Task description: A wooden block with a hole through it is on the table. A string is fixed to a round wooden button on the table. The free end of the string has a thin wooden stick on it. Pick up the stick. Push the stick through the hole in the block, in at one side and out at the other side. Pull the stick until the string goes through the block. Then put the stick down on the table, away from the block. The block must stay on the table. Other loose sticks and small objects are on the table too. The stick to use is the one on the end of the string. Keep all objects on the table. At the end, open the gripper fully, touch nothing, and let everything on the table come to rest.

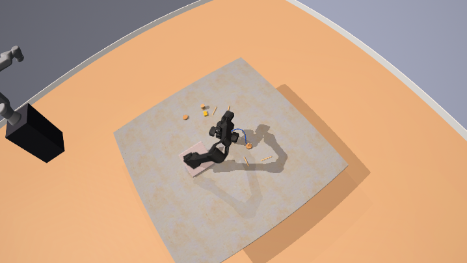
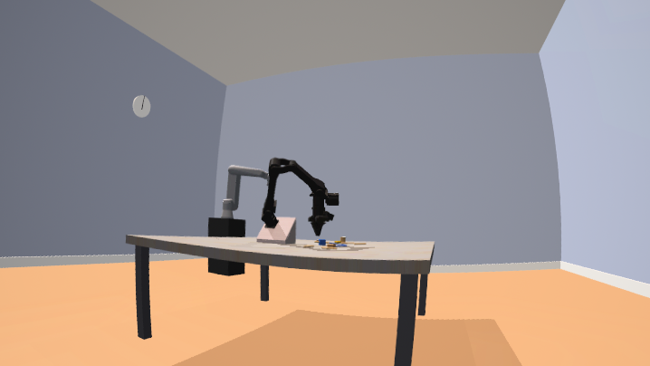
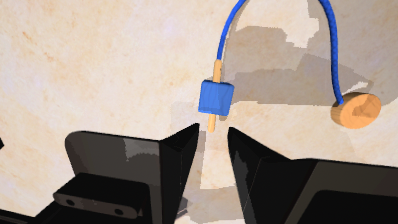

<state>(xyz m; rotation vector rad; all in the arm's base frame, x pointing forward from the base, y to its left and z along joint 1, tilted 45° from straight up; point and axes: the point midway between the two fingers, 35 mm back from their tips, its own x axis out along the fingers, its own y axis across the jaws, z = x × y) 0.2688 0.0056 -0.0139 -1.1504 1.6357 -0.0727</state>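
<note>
The blue block is 20 mm ahead of my gripper tip, 20 mm to the left of it and 30 mm below it. Also, from my gripper tip: thin wooden stick (30 mm ahead, 20 mm to the left, 30 mm below); then round wooden button (120 mm ahead, 110 mm to the right, 40 mm below); then yellow block (300 mm to the left, 40 mm below).
</note>
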